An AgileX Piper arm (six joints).
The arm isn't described. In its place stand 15 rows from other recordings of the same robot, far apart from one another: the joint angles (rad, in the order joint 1, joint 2, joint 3, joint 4, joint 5, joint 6), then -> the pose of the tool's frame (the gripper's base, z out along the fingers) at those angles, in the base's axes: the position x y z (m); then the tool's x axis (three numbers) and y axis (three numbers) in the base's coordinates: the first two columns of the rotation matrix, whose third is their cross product.
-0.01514, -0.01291, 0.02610, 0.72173, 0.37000, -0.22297 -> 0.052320 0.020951 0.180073 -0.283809 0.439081 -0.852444 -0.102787 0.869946 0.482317
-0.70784, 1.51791, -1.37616, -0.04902, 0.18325, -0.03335 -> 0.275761 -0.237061 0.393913 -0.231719 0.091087 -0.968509 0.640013 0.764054 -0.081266
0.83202, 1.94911, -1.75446, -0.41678, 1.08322, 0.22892 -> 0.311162 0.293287 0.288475 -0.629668 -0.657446 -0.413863 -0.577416 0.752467 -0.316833
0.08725, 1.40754, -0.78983, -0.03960, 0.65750, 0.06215 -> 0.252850 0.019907 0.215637 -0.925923 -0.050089 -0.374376 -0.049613 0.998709 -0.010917
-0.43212, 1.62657, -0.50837, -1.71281, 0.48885, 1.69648 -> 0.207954 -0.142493 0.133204 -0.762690 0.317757 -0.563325 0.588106 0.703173 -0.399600
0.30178, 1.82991, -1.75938, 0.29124, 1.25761, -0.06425 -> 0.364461 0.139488 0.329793 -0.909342 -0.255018 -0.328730 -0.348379 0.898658 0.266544
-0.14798, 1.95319, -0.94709, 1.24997, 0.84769, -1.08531 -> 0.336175 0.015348 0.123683 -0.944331 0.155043 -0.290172 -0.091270 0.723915 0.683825
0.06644, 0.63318, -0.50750, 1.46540, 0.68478, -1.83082 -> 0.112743 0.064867 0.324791 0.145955 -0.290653 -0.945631 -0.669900 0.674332 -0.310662
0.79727, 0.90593, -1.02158, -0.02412, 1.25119, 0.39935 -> 0.101223 0.100673 0.362290 -0.829614 -0.303184 -0.468851 -0.422525 0.889837 0.172227
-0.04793, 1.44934, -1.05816, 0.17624, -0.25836, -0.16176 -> 0.340162 -0.020398 0.349429 -0.048558 0.011076 -0.998759 0.092981 0.995646 0.006520
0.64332, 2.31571, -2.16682, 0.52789, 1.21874, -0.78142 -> 0.372829 0.333292 0.235328 -0.269091 -0.808043 -0.524076 -0.961906 0.198225 0.188267
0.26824, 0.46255, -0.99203, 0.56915, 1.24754, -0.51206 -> 0.008861 0.050662 0.403948 -0.303050 -0.356572 -0.883752 -0.771182 0.636569 0.007609
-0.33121, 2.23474, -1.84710, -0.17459, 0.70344, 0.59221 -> 0.469118 -0.172131 0.192498 -0.543294 0.651902 -0.529014 0.692890 0.703983 0.155922
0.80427, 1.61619, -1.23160, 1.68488, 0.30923, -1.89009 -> 0.244720 0.293801 0.328516 0.000838 -0.271579 -0.962416 -0.907066 0.404959 -0.115063
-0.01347, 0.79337, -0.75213, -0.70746, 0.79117, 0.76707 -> 0.144495 -0.044010 0.338649 -0.470352 0.204888 -0.858365 0.509112 0.857488 -0.074296
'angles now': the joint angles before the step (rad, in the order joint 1, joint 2, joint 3, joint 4, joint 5, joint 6). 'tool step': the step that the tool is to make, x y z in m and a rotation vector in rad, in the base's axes. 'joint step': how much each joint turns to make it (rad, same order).
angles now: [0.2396, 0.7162, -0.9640, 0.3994, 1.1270, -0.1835]
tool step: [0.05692, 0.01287, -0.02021, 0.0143, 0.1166, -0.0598]
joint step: [0.0000, 0.2030, 0.0000, 0.0127, -0.1123, 0.0291]
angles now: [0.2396, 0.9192, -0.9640, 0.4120, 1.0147, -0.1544]
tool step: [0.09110, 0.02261, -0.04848, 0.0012, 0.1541, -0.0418]
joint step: [0.0000, 0.3639, -0.0618, 0.0593, -0.1555, -0.0348]
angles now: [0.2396, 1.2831, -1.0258, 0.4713, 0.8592, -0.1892]
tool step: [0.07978, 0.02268, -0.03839, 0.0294, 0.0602, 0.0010]
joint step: [0.0000, 0.3253, -0.1787, 0.0944, -0.0770, -0.0777]
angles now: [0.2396, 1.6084, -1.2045, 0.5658, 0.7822, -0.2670]
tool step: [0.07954, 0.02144, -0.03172, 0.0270, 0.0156, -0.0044]
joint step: [0.0000, 0.3117, -0.2963, 0.0380, -0.0026, -0.0115]
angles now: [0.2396, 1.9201, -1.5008, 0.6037, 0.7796, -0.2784]
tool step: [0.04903, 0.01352, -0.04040, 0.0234, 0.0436, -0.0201]
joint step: [0.0000, 0.2282, -0.2141, 0.0183, 0.0140, 0.0277]
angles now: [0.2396, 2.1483, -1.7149, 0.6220, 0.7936, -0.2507]
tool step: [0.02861, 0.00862, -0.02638, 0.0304, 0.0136, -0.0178]
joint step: [0.0000, 0.1447, -0.1518, 0.0247, 0.0072, 0.0174]
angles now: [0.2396, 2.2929, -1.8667, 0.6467, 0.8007, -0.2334]
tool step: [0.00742, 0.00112, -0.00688, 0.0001, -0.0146, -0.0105]
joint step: [0.0000, 0.0333, -0.0330, 0.0003, -0.0182, 0.0001]
